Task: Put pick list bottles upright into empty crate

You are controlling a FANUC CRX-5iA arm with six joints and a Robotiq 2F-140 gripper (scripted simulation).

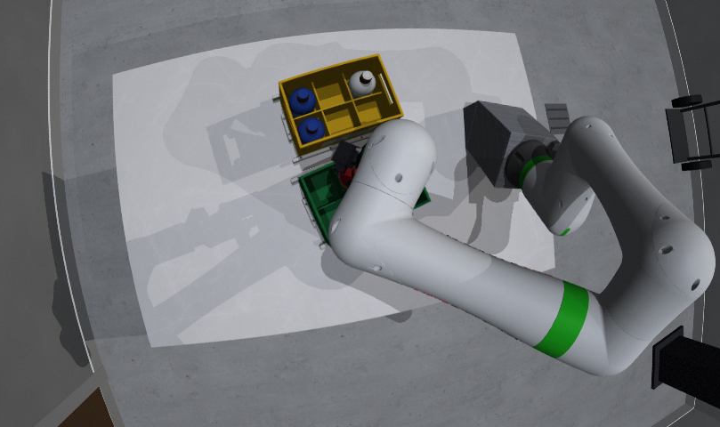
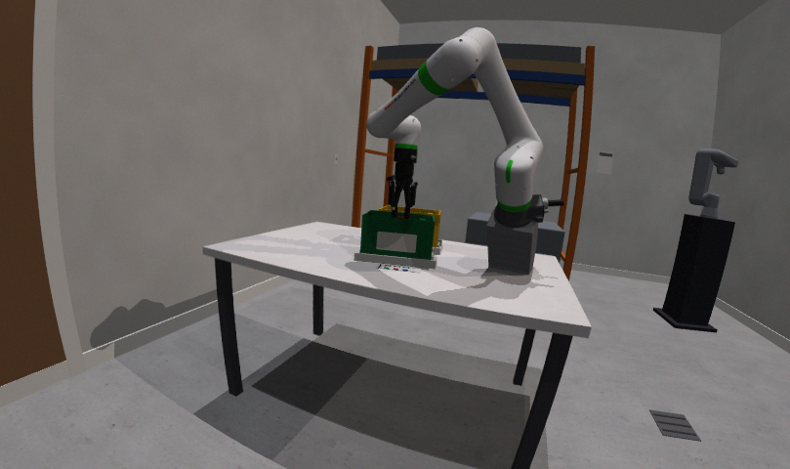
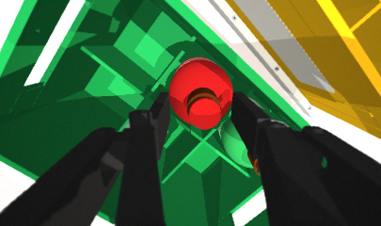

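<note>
Now: the blue-label bottle 9 cm ahead of my hand, 23 cm to the right of it and 8 cm below it. From my hand the other things lie so: red bottle (8 cm below); green crate (1 cm behind, 4 cm to the left, 9 cm below); green-label bottle (9 cm behind, 2 cm to the right, 8 cm below).
</note>
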